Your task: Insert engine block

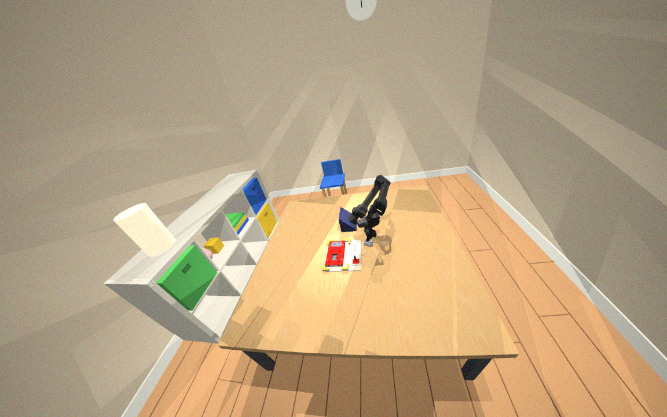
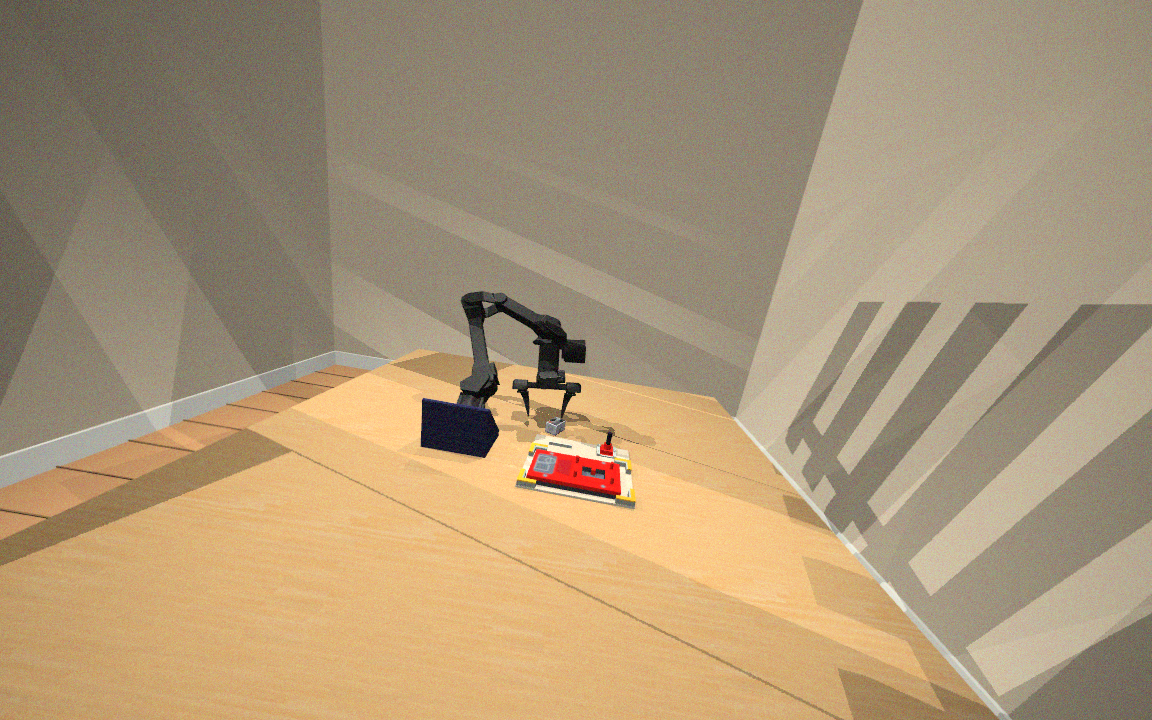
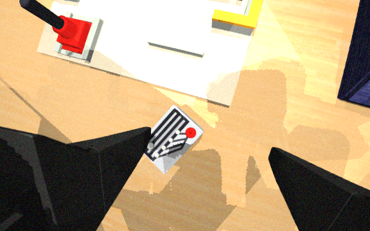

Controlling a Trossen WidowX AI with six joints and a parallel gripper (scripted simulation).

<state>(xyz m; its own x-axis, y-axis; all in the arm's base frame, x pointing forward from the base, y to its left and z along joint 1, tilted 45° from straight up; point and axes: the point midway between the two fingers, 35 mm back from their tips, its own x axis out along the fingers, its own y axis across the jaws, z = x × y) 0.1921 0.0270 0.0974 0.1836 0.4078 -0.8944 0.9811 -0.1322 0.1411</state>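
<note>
Right now the grey engine block is 40 mm ahead of my gripper tip and 30 mm below it.
</note>
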